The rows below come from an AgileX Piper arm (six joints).
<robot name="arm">
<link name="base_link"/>
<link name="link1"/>
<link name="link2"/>
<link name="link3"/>
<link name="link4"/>
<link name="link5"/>
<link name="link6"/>
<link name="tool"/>
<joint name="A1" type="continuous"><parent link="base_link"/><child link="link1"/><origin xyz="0.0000 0.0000 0.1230" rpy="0.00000 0.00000 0.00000"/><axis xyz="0 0 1"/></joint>
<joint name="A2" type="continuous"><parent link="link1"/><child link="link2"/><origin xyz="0.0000 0.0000 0.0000" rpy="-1.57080 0.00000 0.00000"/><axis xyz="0 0 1"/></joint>
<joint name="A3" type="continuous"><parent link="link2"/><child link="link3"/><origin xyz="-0.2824 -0.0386 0.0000" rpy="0.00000 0.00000 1.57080"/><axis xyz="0 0 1"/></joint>
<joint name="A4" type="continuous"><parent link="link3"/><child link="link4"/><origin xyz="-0.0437 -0.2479 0.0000" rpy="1.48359 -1.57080 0.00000"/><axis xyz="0 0 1"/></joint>
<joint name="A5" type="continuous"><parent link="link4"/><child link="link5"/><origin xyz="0.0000 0.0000 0.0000" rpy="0.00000 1.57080 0.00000"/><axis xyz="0 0 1"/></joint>
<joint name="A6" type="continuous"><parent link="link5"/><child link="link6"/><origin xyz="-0.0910 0.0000 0.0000" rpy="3.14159 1.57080 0.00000"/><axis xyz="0 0 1"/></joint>
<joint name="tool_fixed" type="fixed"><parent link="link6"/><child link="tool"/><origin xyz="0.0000 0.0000 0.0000" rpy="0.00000 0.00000 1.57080"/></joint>
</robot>
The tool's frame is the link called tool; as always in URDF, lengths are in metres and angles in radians. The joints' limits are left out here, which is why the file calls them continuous.
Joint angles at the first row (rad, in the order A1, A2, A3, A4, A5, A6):
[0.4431 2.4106 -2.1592 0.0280 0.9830 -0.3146]
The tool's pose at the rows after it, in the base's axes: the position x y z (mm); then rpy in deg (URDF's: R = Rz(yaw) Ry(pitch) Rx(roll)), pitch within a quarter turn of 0, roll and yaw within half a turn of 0:
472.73 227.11 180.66 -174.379 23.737 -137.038
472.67 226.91 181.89 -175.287 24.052 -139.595
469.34 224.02 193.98 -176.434 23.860 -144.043
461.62 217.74 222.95 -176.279 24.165 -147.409
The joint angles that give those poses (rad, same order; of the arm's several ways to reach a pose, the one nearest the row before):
[0.4431 2.4106 -2.1596 0.0332 0.9830 -0.2986]
[0.4431 2.4082 -2.1596 0.0311 0.9830 -0.2562]
[0.4431 2.3828 -2.1596 0.0152 1.0143 -0.1766]
[0.4431 2.3226 -2.1596 -0.0150 1.0688 -0.1074]

